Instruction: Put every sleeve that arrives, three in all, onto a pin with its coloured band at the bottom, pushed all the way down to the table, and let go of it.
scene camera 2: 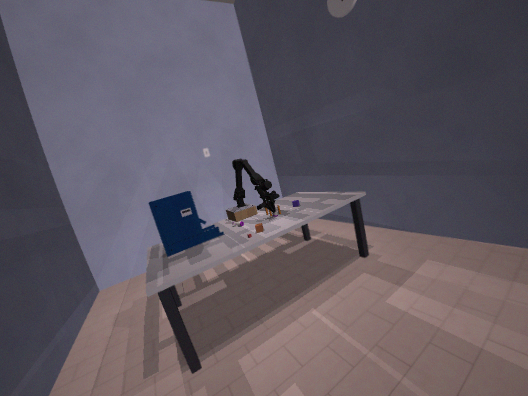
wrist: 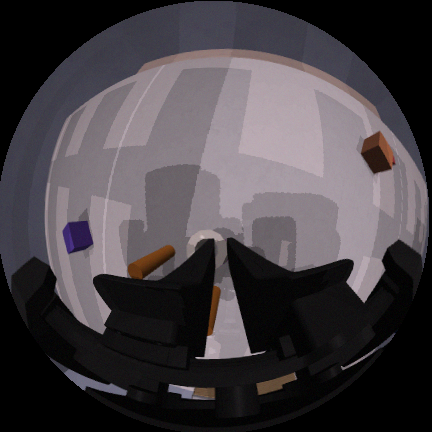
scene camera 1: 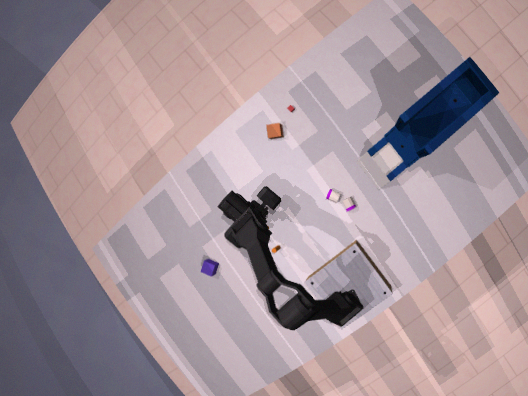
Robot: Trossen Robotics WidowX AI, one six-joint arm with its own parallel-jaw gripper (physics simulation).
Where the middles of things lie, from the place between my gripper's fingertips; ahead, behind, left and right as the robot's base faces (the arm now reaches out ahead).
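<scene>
Purple cube [wrist: 76,234]: 10 mm below my hand, 90 mm behind, 220 mm to the left of it. Orange cube [wrist: 375,150]: 10 mm below my hand, 180 mm ahead of it, 180 mm to the right of it.
</scene>
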